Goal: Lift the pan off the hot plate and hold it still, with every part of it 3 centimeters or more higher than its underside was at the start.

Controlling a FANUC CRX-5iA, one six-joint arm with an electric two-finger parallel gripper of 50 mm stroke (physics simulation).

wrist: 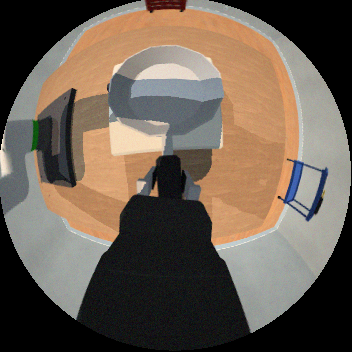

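Note:
The grey pan sits over the cream hot plate, with its handle pointing down the wrist view toward my gripper. A pale metal neck joins the pan to its black handle grip. My gripper is shut on the black handle, one finger on each side of it. The pan looks upright. The underside of the pan is hidden, so I cannot tell whether it touches the hot plate.
The wooden table top lies under the hot plate. A dark plate-like part on a grey arm with a green ring stands at the left. A blue frame-like object is at the right, and a dark red one at the top edge.

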